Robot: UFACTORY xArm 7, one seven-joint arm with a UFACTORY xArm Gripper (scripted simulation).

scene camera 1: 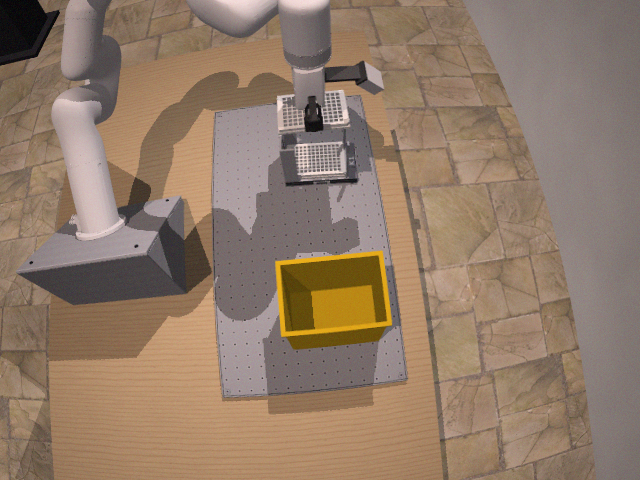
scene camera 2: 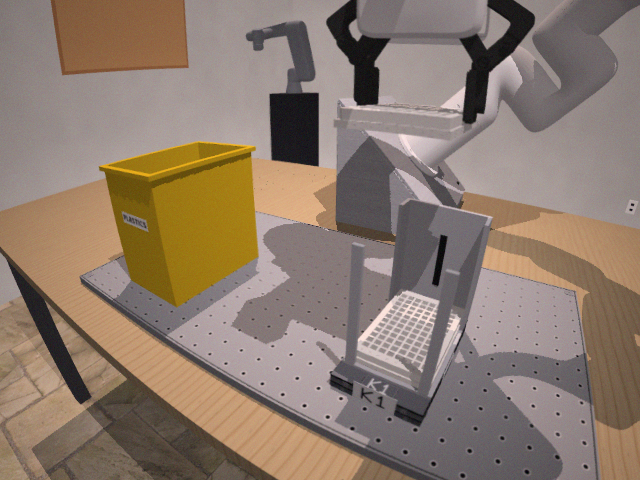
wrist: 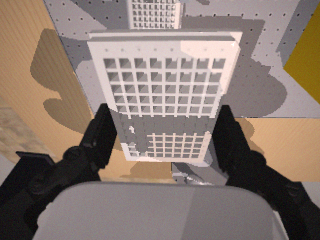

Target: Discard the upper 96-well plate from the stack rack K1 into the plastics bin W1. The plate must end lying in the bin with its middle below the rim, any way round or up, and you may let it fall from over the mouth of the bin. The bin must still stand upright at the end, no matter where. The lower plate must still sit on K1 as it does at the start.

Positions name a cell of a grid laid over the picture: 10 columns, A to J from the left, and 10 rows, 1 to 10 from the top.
gripper: scene camera 1 E3; scene camera 2 G3; wrist F5
